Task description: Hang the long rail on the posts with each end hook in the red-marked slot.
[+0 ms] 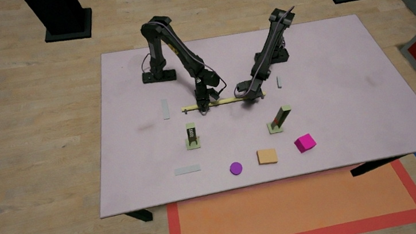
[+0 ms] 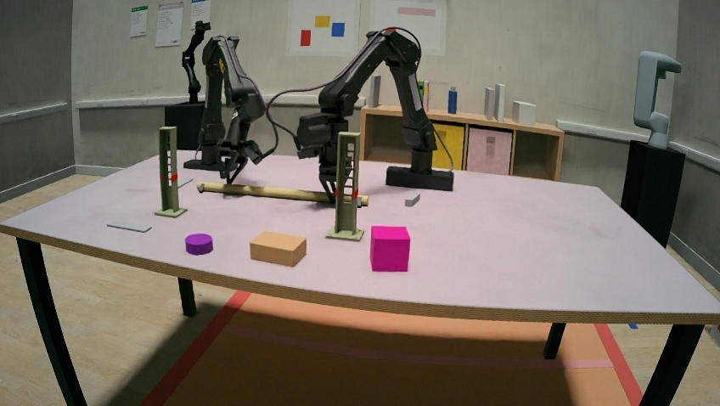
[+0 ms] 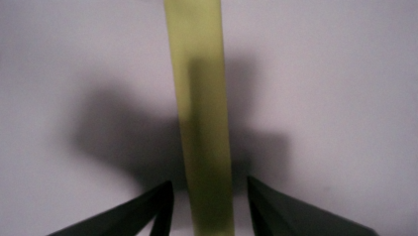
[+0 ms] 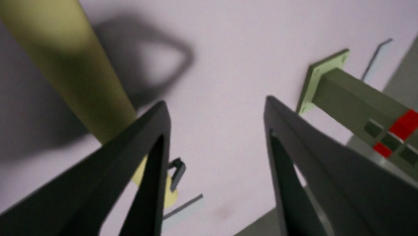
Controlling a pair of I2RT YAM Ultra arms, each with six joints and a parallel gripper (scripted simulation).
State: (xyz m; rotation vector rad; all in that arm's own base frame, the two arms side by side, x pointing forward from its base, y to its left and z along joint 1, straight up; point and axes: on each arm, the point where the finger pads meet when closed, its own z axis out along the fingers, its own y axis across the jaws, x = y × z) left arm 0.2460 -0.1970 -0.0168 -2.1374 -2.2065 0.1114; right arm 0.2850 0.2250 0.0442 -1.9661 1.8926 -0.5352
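My right gripper is now 13 cm to the right of the long yellow rail, 4 cm above it and 3 cm past it. From my right hand the other things lie so: magenta cube: 46 cm to the left, 29 cm ahead, 2 cm below; purple disc: 34 cm ahead, 10 cm to the left, 4 cm below; orange block: 31 cm ahead, 26 cm to the left, 4 cm below.
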